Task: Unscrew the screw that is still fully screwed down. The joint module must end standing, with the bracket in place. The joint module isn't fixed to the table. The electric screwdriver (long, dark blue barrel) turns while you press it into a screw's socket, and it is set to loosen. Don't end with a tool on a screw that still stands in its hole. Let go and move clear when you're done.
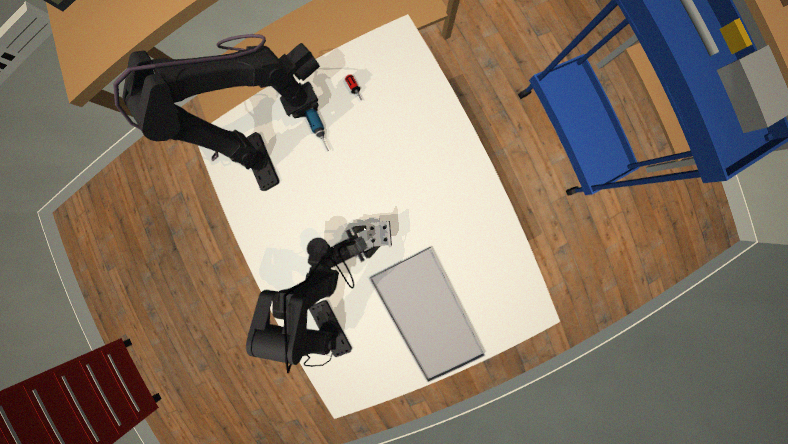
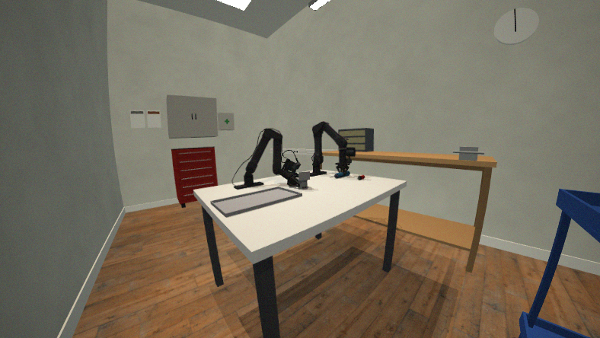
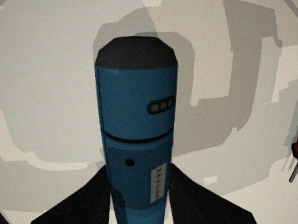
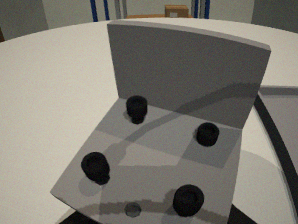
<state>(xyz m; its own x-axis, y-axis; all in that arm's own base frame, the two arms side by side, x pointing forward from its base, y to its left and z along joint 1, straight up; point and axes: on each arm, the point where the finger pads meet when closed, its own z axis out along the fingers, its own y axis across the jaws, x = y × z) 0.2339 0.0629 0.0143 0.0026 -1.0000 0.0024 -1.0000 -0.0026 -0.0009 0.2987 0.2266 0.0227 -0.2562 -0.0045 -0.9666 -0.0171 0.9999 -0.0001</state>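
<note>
My right hand is 5 cm below the grey bracket. The rest, counted from my right hand: flat grey tray (4 cm ahead, 32 cm to the right, 2 cm below); red-handled screwdriver (11 cm ahead, 47 cm to the left, 1 cm below).
</note>
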